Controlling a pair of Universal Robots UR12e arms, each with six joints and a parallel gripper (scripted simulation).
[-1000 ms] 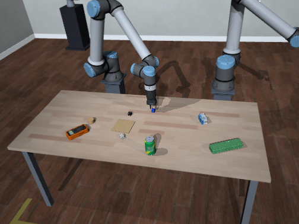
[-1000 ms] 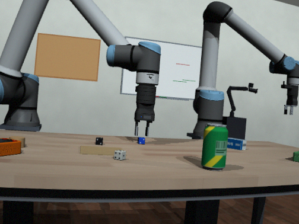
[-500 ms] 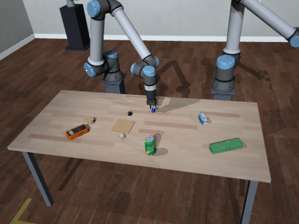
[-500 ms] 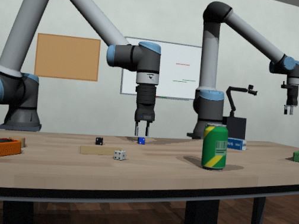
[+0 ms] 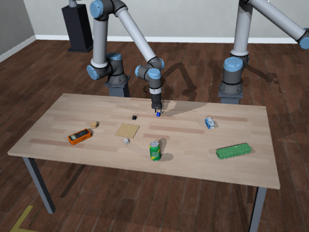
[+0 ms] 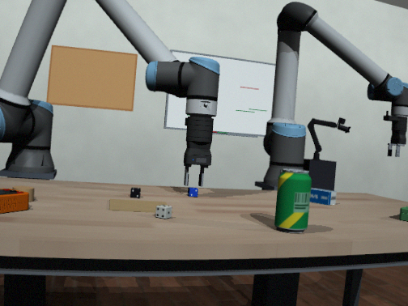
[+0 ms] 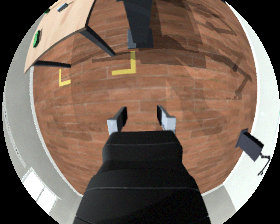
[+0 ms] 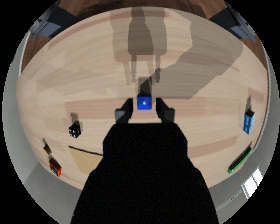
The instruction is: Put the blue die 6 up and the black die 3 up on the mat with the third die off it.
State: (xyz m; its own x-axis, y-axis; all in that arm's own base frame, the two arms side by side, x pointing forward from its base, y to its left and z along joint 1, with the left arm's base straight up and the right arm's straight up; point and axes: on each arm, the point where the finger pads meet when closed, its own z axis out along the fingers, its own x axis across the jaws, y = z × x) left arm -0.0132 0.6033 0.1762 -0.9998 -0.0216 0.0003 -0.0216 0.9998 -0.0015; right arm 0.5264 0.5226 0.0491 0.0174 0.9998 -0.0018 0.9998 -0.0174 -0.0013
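My right hand is 4 cm above the blue die. Round my right hand: black die 8 cm ahead, 17 cm to the right, 4 cm below; white die 35 cm ahead, 13 cm to the right, 4 cm below; tan mat 22 cm ahead, 17 cm to the right, 5 cm below.
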